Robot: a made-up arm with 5 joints. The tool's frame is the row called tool.
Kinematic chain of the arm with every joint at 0, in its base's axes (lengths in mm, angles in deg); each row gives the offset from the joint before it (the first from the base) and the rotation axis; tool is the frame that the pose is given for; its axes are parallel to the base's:
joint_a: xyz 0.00 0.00 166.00 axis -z
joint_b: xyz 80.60 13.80 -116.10 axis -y
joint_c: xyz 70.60 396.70 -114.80 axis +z
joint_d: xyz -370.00 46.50 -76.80 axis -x
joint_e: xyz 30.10 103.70 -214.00 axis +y
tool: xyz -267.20 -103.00 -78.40
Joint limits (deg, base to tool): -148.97..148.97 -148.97..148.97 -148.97..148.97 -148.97..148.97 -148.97..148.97
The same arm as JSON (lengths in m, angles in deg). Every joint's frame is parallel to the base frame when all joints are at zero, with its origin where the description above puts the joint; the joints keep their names.
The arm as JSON. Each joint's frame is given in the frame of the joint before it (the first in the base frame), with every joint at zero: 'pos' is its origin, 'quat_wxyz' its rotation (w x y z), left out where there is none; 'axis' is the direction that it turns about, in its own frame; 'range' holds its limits. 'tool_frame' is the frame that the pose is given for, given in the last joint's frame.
{"length_unit": "m", "angle_unit": "deg", "joints": [
  {"joint": "joint_a", "pos": [0.0, 0.0, 0.166], "axis": [0.0, 0.0, -1.0], "range": [-148.97, 148.97]},
  {"joint": "joint_b", "pos": [0.0806, 0.0138, -0.1161], "axis": [0.0, -1.0, 0.0], "range": [-148.97, 148.97]},
  {"joint": "joint_c", "pos": [0.0706, 0.3967, -0.1148], "axis": [0.0, 0.0, 1.0], "range": [-148.97, 148.97]},
  {"joint": "joint_d", "pos": [-0.37, 0.0465, -0.0768], "axis": [-1.0, 0.0, 0.0], "range": [-148.97, 148.97]},
  {"joint": "joint_e", "pos": [0.0301, 0.1037, -0.214], "axis": [0.0, 1.0, 0.0], "range": [-148.97, 148.97]}
], "tool_frame": {"pos": [-0.2672, -0.103, -0.0784]}}

